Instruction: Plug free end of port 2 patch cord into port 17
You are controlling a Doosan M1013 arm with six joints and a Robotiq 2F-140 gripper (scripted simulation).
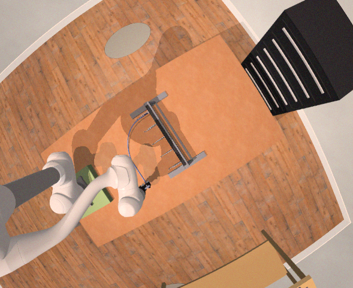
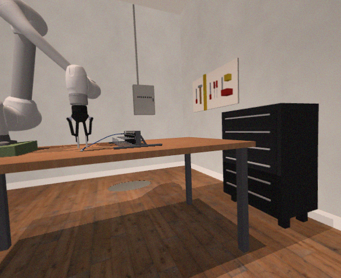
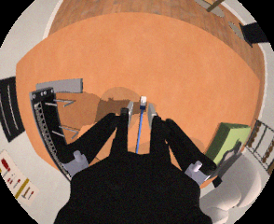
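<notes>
Right now the pale plug is 10 mm behind my hand, 10 mm to the right of it and 40 mm below it.
</notes>
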